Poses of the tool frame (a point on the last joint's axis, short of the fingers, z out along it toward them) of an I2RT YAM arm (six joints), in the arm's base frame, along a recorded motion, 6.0 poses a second.
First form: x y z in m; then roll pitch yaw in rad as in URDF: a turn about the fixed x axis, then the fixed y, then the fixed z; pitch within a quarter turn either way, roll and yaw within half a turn.
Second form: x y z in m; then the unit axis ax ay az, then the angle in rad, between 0 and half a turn. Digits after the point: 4 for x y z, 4 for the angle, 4 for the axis.
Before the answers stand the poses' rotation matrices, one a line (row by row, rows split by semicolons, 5 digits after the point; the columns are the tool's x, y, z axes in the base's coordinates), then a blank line. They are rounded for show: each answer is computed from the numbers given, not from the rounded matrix.
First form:
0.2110 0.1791 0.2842 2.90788 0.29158 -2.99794
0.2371 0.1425 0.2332 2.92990 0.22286 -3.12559
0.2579 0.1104 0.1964 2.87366 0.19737 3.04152
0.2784 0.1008 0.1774 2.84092 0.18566 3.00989
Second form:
-0.94793 -0.20516 0.24362; -0.13712 0.95326 0.26924; -0.28747 0.22182 -0.93175
-0.97514 -0.06208 0.21270; -0.01561 0.97681 0.21355; -0.22102 0.20492 -0.95350
-0.97568 0.04469 0.21460; 0.09797 0.96468 0.24452; -0.19609 0.25960 -0.94560
-0.97430 0.07123 0.21368; 0.12907 0.95405 0.27044; -0.18460 0.29107 -0.93872

0.2110 0.1791 0.2842 -0.0882 0.9880 0.1266 2.8695
0.2371 0.1425 0.2332 -0.0198 0.9941 0.1065 2.9217
0.2579 0.1104 0.1964 0.0364 0.9910 0.1286 2.9329
0.2784 0.1008 0.1774 0.0512 0.9883 0.1435 2.9387

